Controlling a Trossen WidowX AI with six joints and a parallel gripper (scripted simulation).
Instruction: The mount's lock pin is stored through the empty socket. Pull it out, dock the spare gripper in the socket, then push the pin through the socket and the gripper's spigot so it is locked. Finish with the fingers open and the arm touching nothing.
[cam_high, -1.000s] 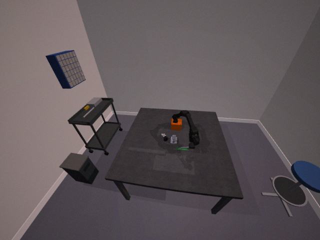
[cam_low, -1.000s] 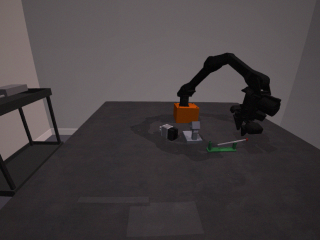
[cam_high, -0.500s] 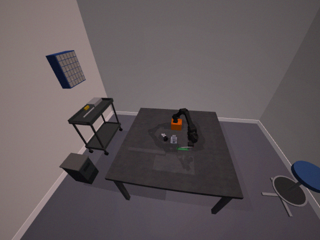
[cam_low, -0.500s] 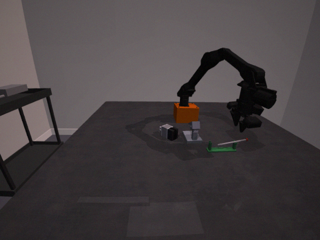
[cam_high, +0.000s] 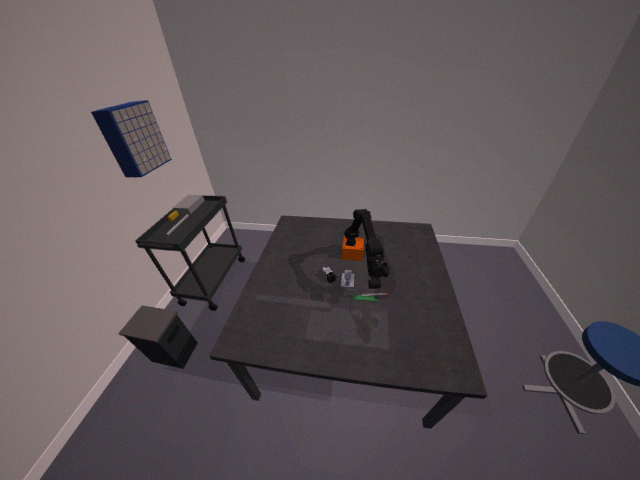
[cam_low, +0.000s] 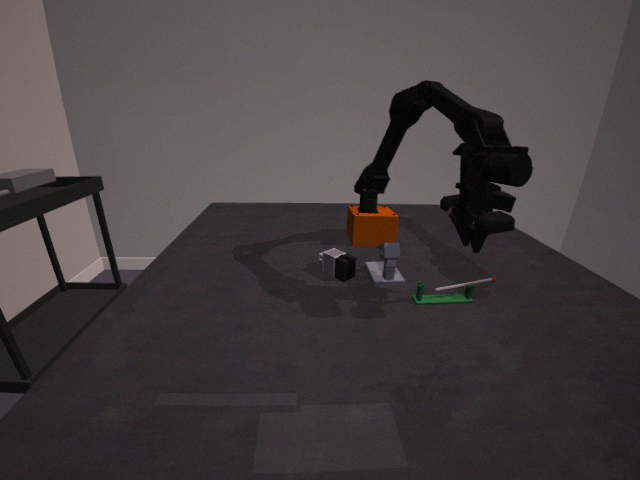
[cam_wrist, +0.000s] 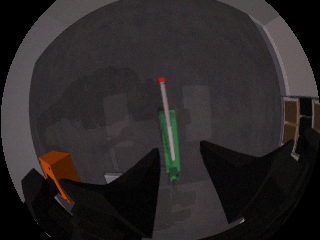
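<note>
Now: the green cradle 40 mm to the right of my gripper tip and 110 mm below it. Also, from my gripper tip: grey mount 90 mm behind, 160 mm to the right, 80 mm below; then spare gripper 110 mm behind, 300 mm to the right, 110 mm below.
</note>
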